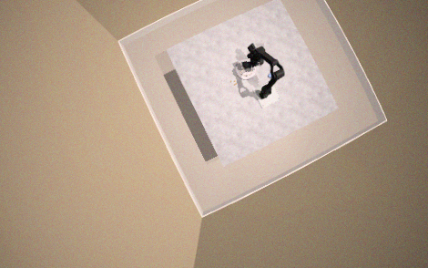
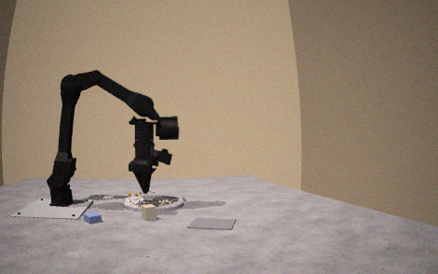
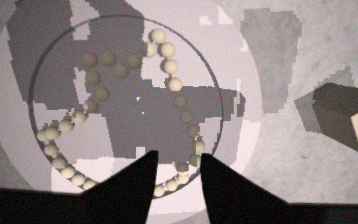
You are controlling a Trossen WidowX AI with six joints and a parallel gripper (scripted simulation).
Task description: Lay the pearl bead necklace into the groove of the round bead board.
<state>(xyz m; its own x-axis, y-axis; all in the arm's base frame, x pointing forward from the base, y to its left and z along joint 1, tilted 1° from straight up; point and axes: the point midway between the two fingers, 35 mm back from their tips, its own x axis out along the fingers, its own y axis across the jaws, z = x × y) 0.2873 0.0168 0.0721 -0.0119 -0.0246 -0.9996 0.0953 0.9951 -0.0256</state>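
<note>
The round bead board lies 40 mm to the left of my gripper tip, 40 mm below it and 10 mm ahead of it. Also, from my gripper tip: flat grey plate: 190 mm to the right, 160 mm ahead, 40 mm below; cream cube: 130 mm to the right, 30 mm below, 10 mm ahead; blue block: 160 mm to the right, 140 mm behind, 40 mm below.
</note>
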